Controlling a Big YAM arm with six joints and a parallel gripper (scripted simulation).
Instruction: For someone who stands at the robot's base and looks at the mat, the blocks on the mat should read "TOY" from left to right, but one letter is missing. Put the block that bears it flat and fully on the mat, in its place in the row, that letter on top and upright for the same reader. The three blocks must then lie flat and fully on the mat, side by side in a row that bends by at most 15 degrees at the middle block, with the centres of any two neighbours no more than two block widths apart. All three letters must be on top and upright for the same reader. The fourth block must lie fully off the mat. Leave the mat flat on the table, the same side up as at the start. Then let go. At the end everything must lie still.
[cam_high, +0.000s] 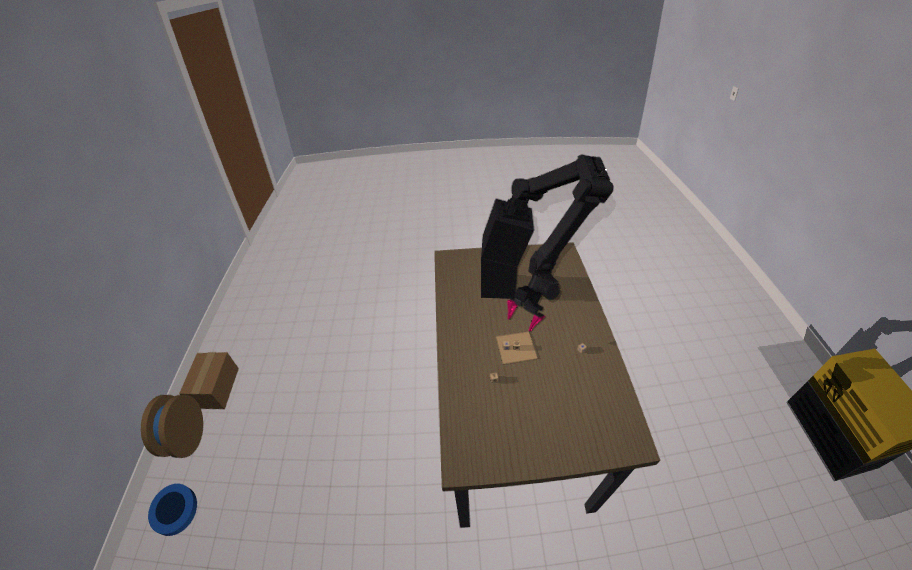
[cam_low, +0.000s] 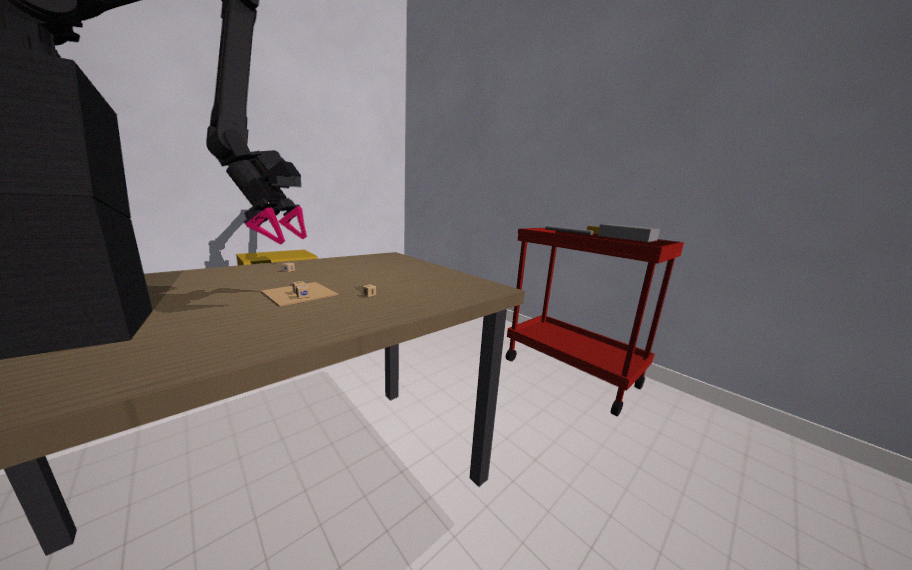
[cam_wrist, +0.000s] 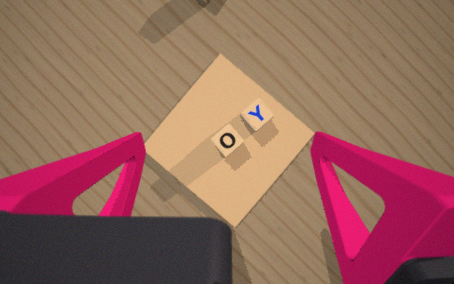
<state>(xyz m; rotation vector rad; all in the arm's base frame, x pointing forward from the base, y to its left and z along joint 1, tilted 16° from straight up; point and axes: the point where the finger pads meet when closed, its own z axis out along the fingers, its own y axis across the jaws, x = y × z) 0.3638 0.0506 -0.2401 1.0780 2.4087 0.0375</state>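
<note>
Now: the light wooden block 150 mm ahead of my hand, 130 mm below it and 110 mm to the right of it. Also, from my hand: tan mat: 140 mm below.
</note>
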